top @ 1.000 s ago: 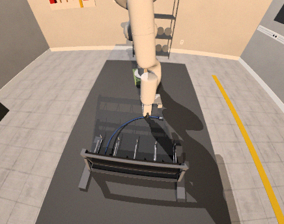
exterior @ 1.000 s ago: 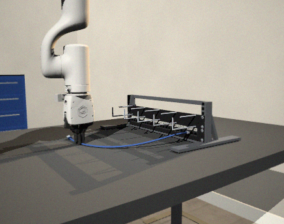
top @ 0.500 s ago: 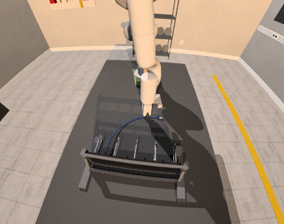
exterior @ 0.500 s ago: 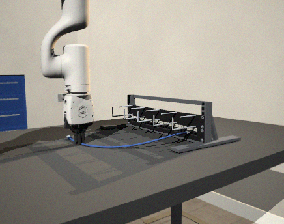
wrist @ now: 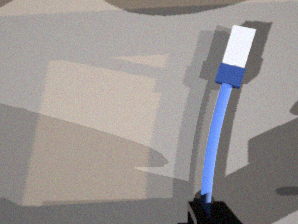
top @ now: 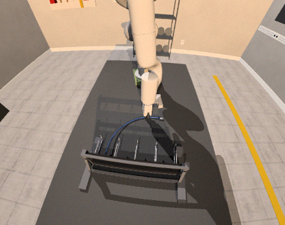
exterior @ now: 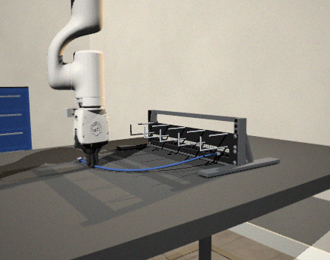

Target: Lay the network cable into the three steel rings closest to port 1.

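Now: the clear plug 90 mm to the left of my hand, 20 mm below it and 10 mm behind it. Also, from my hand: patch-panel rack 340 mm ahead, 50 mm above.
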